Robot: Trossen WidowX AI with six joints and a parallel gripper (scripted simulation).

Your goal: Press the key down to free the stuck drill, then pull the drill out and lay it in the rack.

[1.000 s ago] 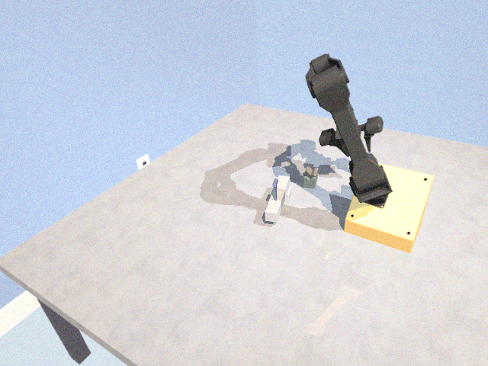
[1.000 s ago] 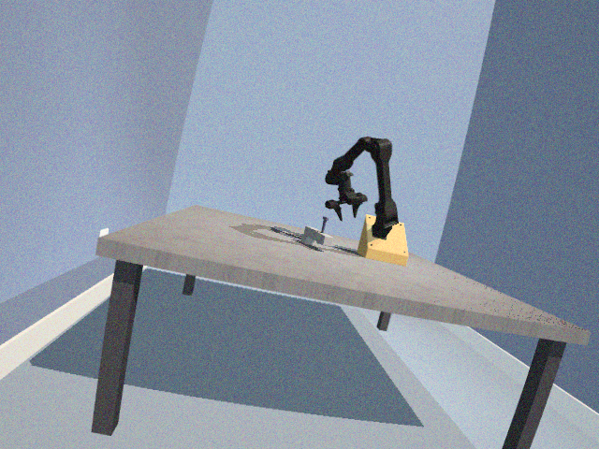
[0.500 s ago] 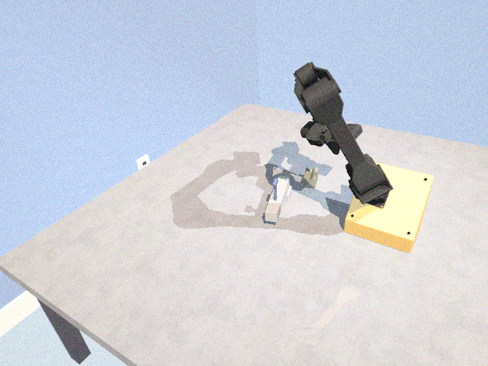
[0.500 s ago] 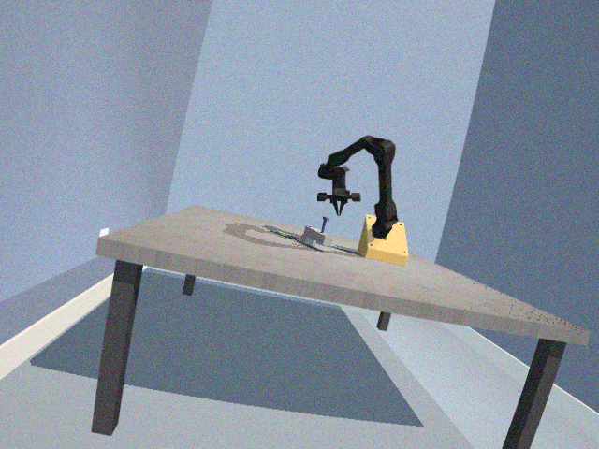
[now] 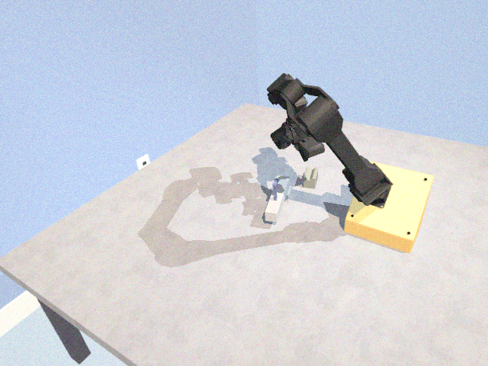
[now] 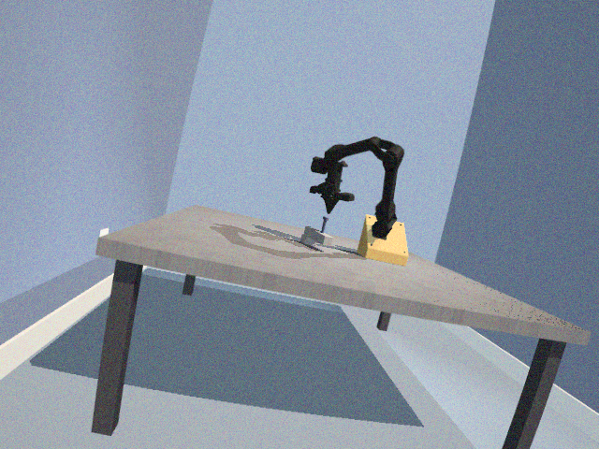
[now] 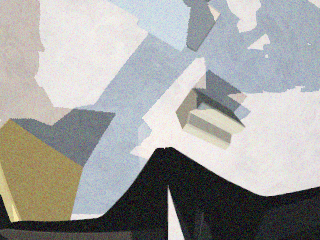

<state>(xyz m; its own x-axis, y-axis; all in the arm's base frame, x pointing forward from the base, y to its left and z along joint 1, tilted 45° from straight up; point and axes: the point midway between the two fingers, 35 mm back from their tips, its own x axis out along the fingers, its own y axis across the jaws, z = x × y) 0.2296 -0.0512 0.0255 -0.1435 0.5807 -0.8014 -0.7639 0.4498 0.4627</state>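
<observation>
My gripper tip is 130 mm to the right of the blue key, 40 mm above it and 30 mm short of it. From my gripper tip the other things lie so: drill (90 mm below, 70 mm to the left, 50 mm ahead); then housing (100 mm below, 90 mm to the left, 40 mm ahead).
</observation>
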